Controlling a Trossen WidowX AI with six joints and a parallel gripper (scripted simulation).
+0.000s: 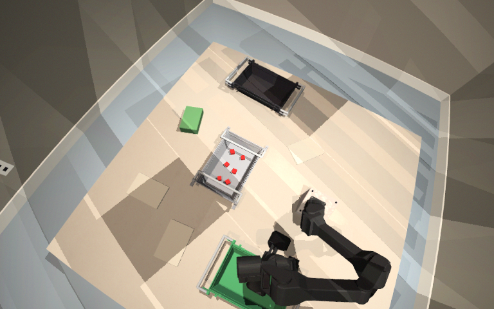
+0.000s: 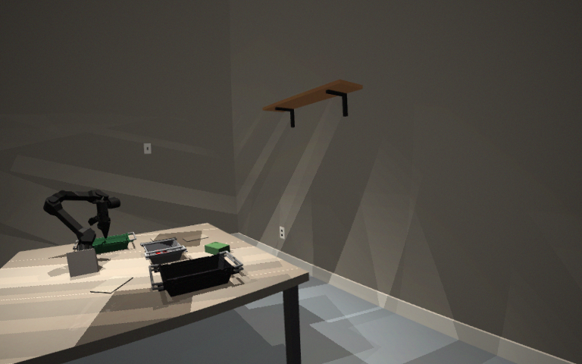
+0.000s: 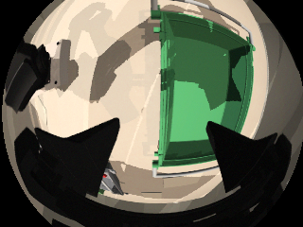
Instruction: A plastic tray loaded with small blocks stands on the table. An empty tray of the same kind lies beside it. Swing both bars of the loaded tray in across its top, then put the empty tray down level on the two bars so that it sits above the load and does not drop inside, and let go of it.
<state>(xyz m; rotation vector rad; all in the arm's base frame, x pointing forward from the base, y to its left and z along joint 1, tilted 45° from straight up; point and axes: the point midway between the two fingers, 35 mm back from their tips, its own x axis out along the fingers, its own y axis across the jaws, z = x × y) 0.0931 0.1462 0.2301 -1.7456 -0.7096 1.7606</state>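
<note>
Right now the green tray is 90 mm to the left of my gripper tip, 50 mm below it and 10 mm behind it. Round my gripper tip: green block 550 mm ahead, 380 mm to the right, 80 mm below.
</note>
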